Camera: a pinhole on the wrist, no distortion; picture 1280 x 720 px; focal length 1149.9 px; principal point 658.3 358.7 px. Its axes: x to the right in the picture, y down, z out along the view. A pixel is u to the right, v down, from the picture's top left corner.
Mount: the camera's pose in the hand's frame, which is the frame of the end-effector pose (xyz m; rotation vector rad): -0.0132 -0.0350 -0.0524 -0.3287 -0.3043 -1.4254
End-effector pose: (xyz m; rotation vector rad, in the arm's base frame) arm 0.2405 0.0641 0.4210 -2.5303 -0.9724 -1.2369
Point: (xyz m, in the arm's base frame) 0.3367 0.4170 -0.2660
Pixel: outside the picture
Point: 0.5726 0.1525 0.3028
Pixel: 722 687
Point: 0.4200 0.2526 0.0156
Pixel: outside the picture
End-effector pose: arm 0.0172 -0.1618 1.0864 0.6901 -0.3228 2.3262
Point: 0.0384 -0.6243 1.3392
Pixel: 345 181
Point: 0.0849 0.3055 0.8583
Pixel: behind the camera
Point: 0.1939 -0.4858 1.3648
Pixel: 765 83
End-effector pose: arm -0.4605 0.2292 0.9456 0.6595 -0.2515 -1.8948
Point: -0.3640 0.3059 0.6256
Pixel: behind the camera
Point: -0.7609 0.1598 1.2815
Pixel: 1219 431
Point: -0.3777 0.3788 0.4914
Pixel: behind the camera
